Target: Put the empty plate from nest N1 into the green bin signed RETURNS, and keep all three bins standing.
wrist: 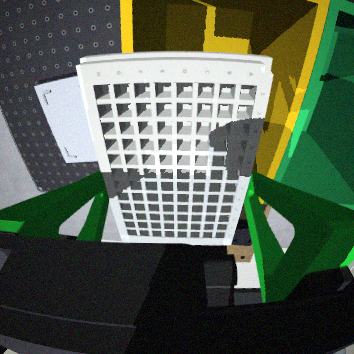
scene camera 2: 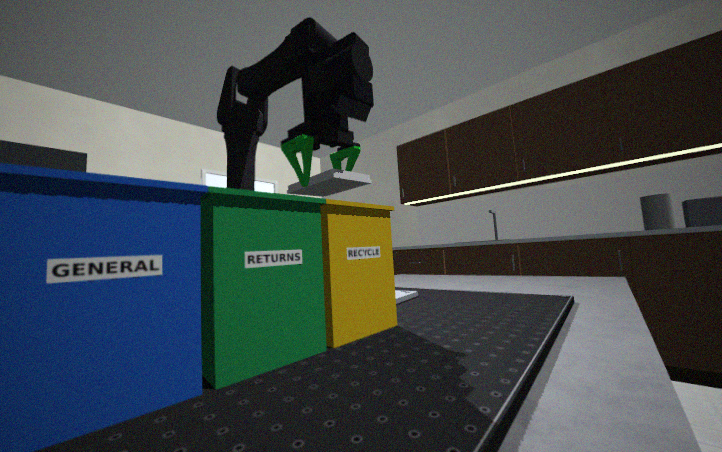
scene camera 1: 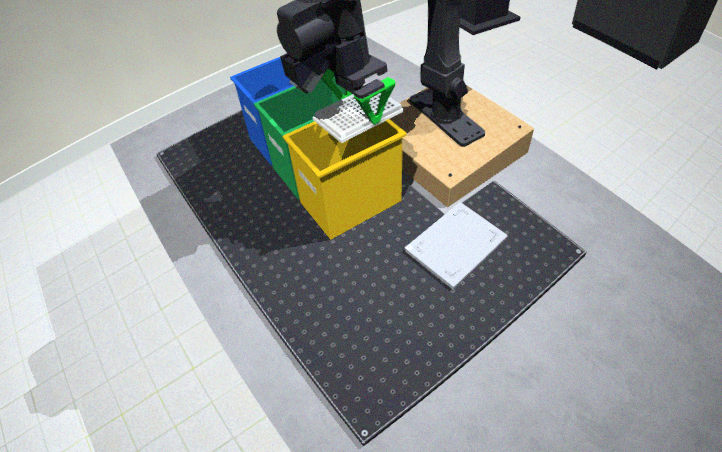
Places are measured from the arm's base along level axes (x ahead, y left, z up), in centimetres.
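Pixels of known places: gripper, fingertip midpoint: (wrist: 175,177) (scene camera 2: 325,187) (scene camera 1: 361,112); arm's base, link origin: (scene camera 1: 445,117).
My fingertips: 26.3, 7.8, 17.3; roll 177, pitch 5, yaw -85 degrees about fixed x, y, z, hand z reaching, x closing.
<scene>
Ahead of a thing's pixels: the offset from my fingertips to its middle, as dx, dy, dz. "*": to the spot under its first point. Level surfaces: height alone.
A white plate with a grid of open wells @[* +3.2, +1.7, +1.1] (scene camera 1: 349,119) (scene camera 2: 335,182) (wrist: 172,75) hangs roughly level above the bins' rims, over the yellow bin @[+2.7, -2.0, -13.9] (scene camera 1: 367,191) (scene camera 2: 362,298) and close to the green bin's side. My gripper (scene camera 1: 354,106) (scene camera 2: 326,176) (wrist: 175,177) is shut on the plate, with one green finger against each long side. The green bin @[+3.2, -15.1, -13.9] (scene camera 1: 285,173) (scene camera 2: 266,309) (wrist: 330,145) carries the RETURNS sign @[* +11.8, -14.9, -11.7] (scene camera 2: 273,258) and stands between the yellow bin and the blue bin @[+3.8, -28.1, -13.9] (scene camera 1: 250,119) (scene camera 2: 127,330). All three bins stand upright.
A white slab with corner marks @[-8.5, +18.7, -22.3] (scene camera 1: 455,245) (scene camera 2: 406,296) (wrist: 62,120) lies on the black perforated board @[dz -22.9] (scene camera 1: 372,330) (scene camera 2: 357,394), beyond the yellow bin in scene camera 2. The arm's base stands on a wooden block (scene camera 1: 479,165) beside the bins.
</scene>
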